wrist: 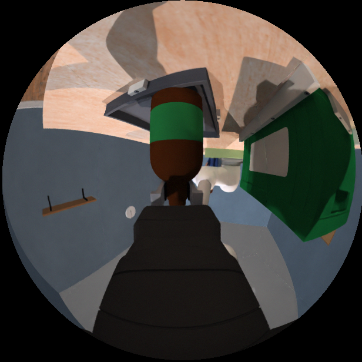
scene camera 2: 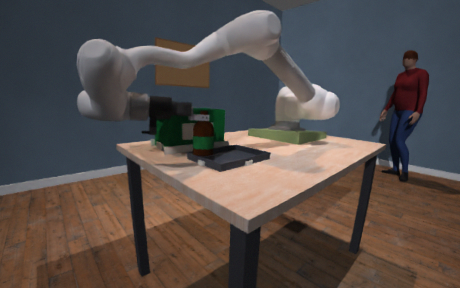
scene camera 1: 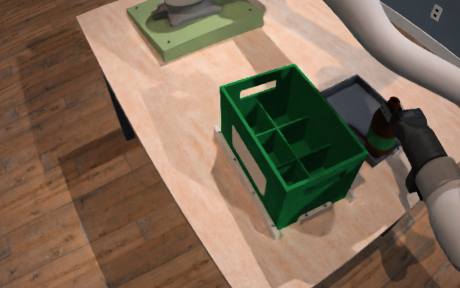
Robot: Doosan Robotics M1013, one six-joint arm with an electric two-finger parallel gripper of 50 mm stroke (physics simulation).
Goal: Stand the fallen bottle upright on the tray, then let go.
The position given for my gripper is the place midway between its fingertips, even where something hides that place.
In view: my gripper [scene camera 1: 389,103] and a brown bottle [scene camera 1: 380,139].
The brown bottle is seen too in scene camera 2 [scene camera 2: 203,132]. My gripper is seen too in the wrist view [wrist: 176,185].
